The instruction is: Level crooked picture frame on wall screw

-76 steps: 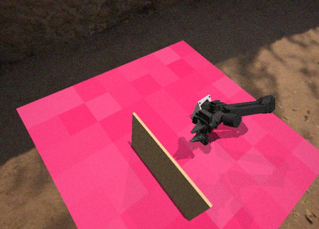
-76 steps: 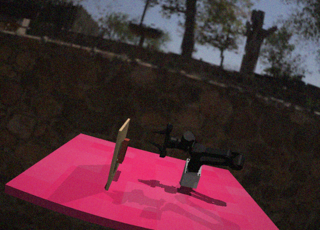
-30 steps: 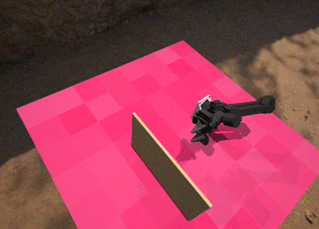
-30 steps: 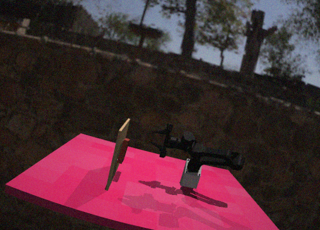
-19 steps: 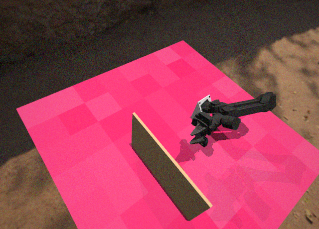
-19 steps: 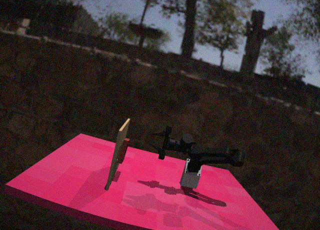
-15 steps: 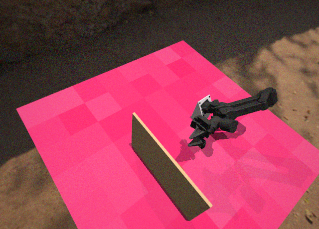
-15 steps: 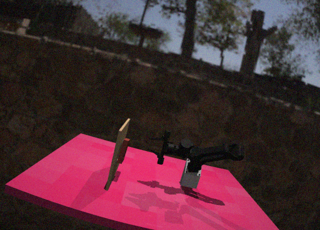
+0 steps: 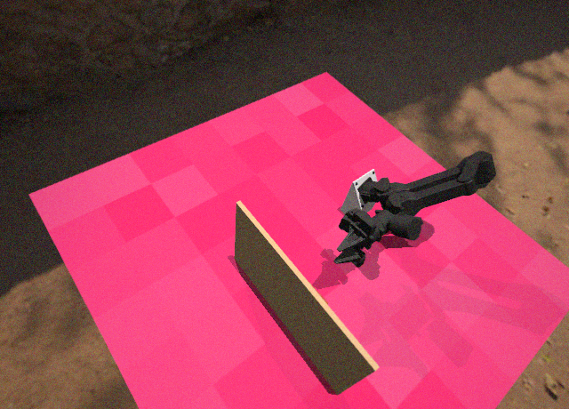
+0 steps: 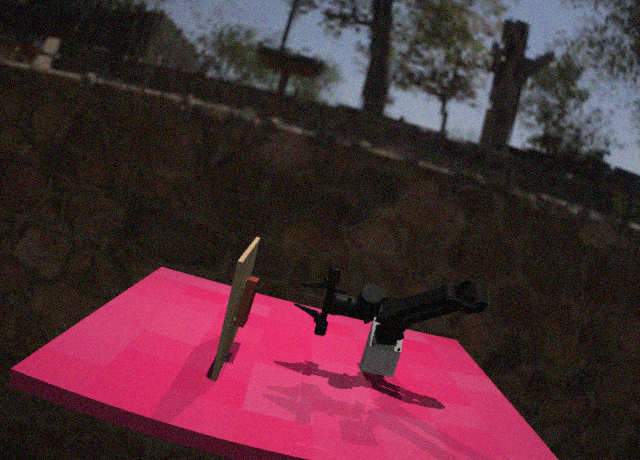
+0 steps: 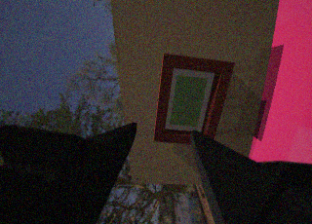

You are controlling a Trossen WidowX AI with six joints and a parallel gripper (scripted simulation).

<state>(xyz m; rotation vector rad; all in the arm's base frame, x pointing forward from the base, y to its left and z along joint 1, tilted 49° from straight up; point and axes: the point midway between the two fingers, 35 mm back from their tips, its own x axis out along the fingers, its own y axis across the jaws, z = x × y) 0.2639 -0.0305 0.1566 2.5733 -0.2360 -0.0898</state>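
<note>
Right now my gripper tip is 13 cm short of the picture frame, 1 cm to the left of it and 5 cm above it. Round my gripper tip: tan wall panel 14 cm ahead, 1 cm to the right, 6 cm below.
</note>
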